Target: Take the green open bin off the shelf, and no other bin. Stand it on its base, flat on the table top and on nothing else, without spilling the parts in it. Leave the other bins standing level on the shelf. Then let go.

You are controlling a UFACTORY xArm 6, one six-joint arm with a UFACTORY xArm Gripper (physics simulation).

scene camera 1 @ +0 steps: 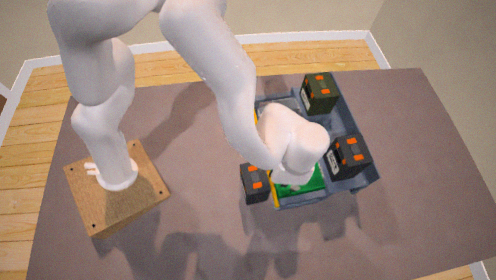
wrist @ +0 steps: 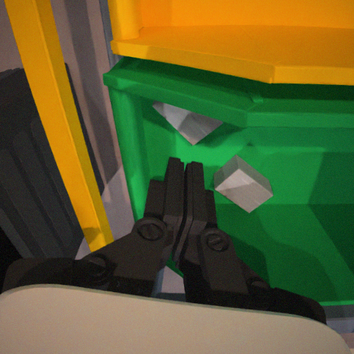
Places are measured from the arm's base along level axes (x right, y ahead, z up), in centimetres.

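Pixels of known places: gripper, fingertip midpoint: [scene camera 1: 283, 182]; arm's base, link origin: [scene camera 1: 117, 173].
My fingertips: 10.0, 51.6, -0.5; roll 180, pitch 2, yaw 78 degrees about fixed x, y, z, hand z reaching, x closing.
Ahead of a thing's pixels: the offset from my fingertips to its middle, as dx, dy, dz. "spot": to the spot under its first point.
The green open bin @(spot: +0.8, +11.4, -3.0) [scene camera 1: 316, 182] [wrist: 300, 245] sits in the blue-grey shelf @(spot: +7.3, +2.7, +4.5) [scene camera 1: 300, 201], partly hidden by the arm in the scene view. Two grey angular parts [wrist: 191, 124] [wrist: 243, 185] lie inside it in the wrist view. My gripper [wrist: 178, 181] is shut with nothing between its fingers. In the wrist view its tips appear over the bin's inside, near its left wall and left of the nearer grey part; how deep they are I cannot tell. The arm hides the fingers in the scene view.
A yellow bin [wrist: 300, 45] is right beside the green bin's rim. A yellow bar @(spot: +3.8, -3.9, +2.6) [scene camera 1: 274, 194] [wrist: 57, 120] runs along the shelf's near side. A dark box @(-0.3, -9.2, +2.7) [scene camera 1: 254, 183] stands on the table beside it. Two more boxes @(spot: +1.4, +13.5, +18.4) [scene camera 1: 349, 157] @(-23.6, +15.1, +11.2) [scene camera 1: 319, 94] are at the shelf's far side.
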